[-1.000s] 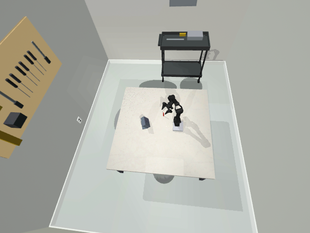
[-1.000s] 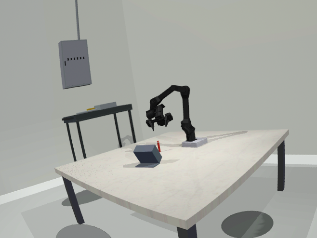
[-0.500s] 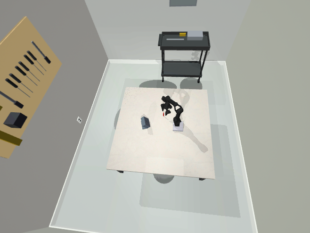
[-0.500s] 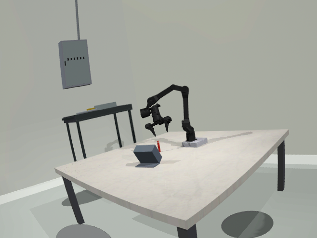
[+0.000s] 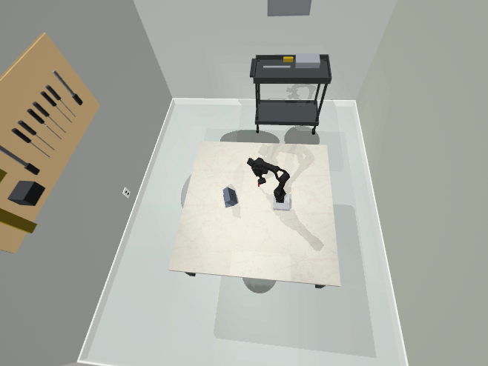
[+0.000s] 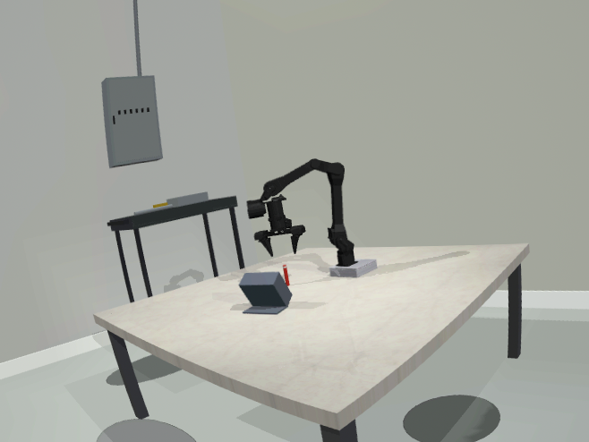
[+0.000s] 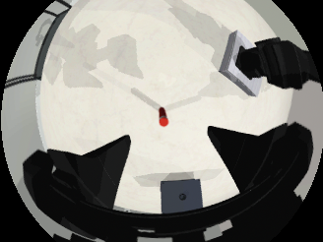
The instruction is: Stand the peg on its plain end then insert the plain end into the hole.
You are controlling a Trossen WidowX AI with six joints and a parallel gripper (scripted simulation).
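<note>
Now: the red peg 6 cm below my gripper tip. From my gripper tip the other things lie so: sloped panel 23 cm ahead, 15 cm to the left, 6 cm below.
</note>
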